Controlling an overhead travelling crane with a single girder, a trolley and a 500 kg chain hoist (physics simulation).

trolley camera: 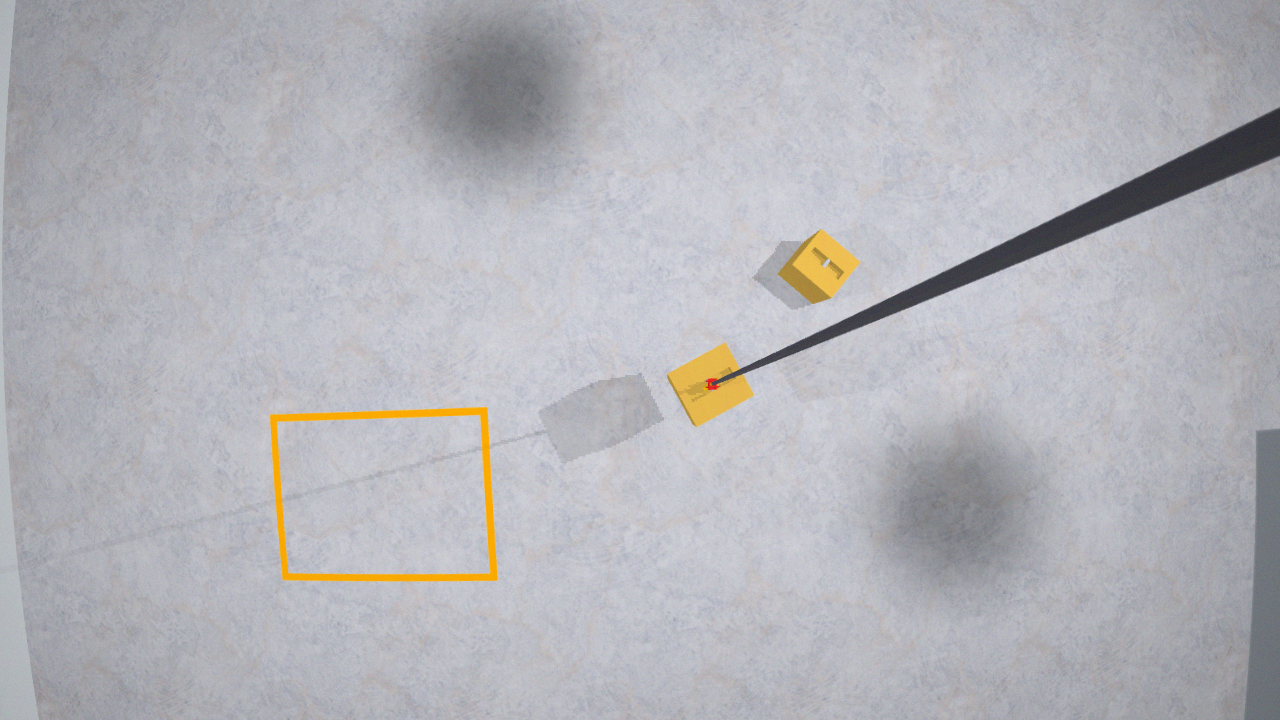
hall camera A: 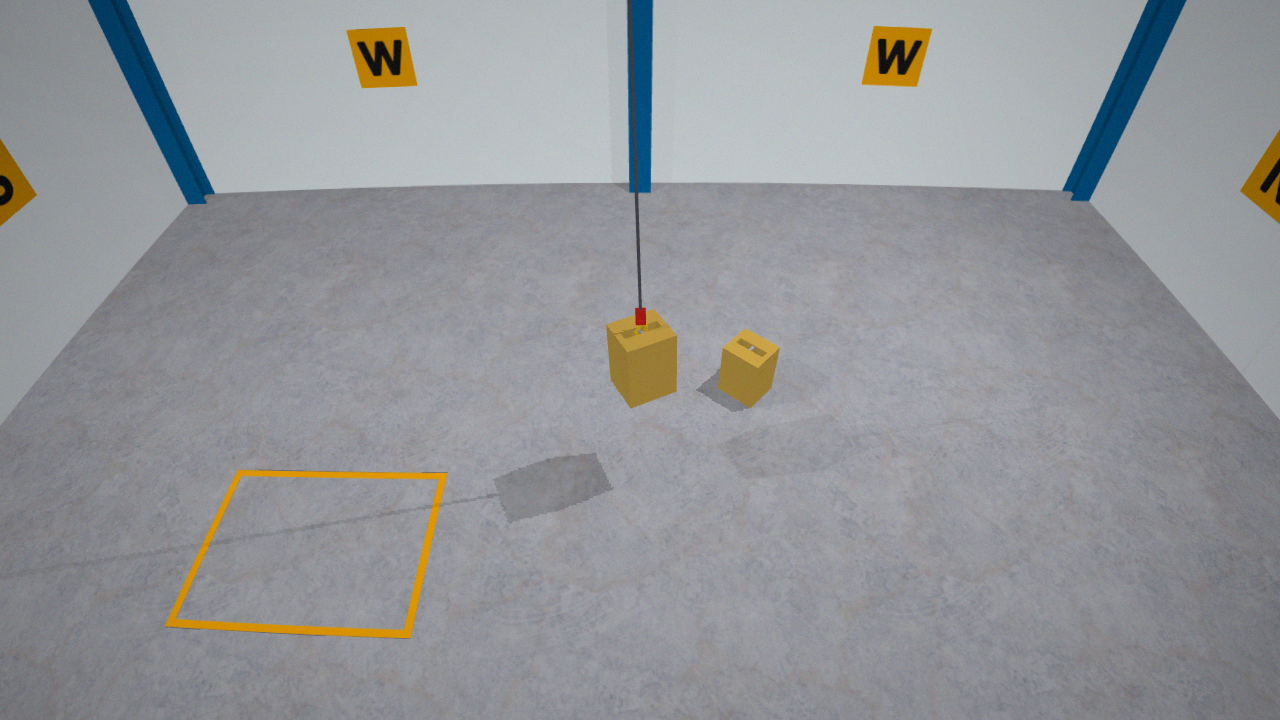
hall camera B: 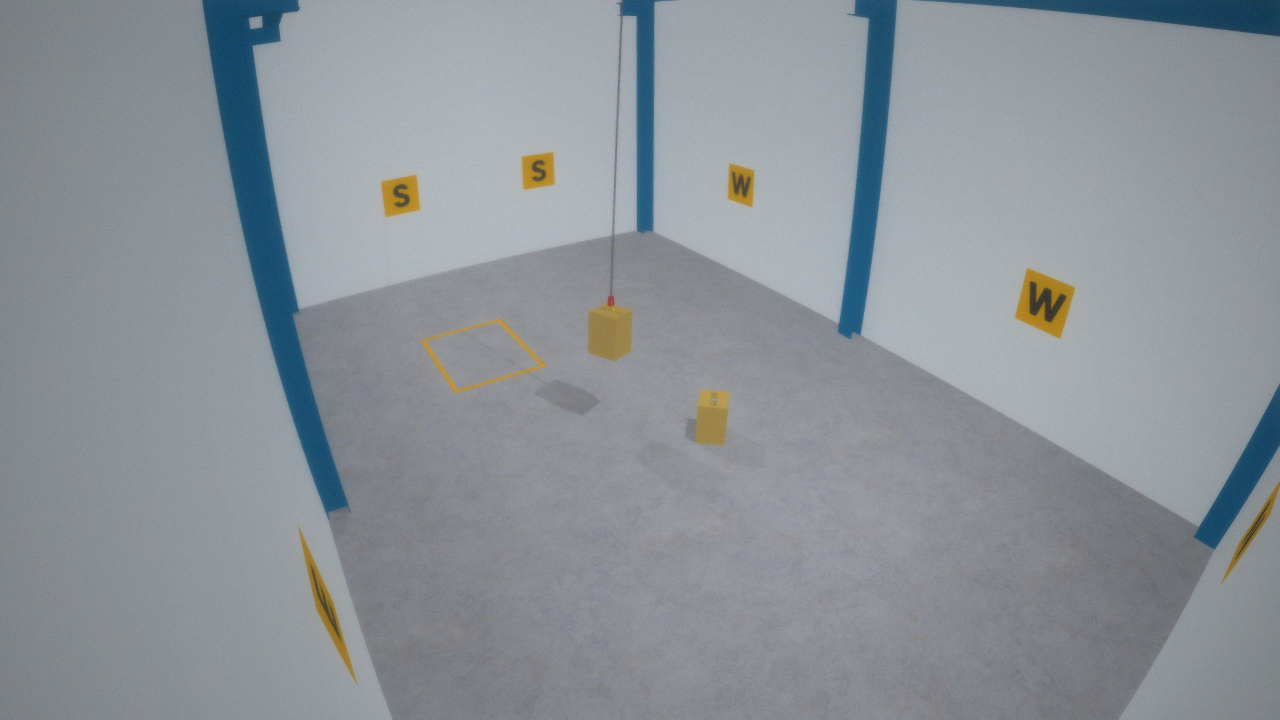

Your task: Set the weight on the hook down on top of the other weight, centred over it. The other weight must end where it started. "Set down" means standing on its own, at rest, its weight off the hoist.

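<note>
The hook (hall camera A: 640, 327) (hall camera B: 611, 307) (trolley camera: 711, 384), below its red block, is shut on a yellow weight (hall camera A: 644, 371) (hall camera B: 609, 334) (trolley camera: 702, 362). This weight hangs upright above the floor, its shadow lying apart from it. The other yellow weight (hall camera A: 747, 382) (hall camera B: 711, 425) (trolley camera: 820, 284), a little narrower, stands upright on the floor with a recessed bar in its top. In hall camera A it is to the right of the hanging weight; in the trolley camera it is up and to the right. The two weights are apart, and their tops are turned differently.
An orange marked square (hall camera A: 426, 555) (hall camera B: 438, 366) (trolley camera: 490, 492) lies on the floor, to the left of both weights in all three views. White walls with blue columns (hall camera A: 640, 98) (hall camera B: 866, 170) surround the floor. The dark chain (hall camera A: 638, 241) (hall camera B: 614, 161) (trolley camera: 984, 261) runs up from the hook.
</note>
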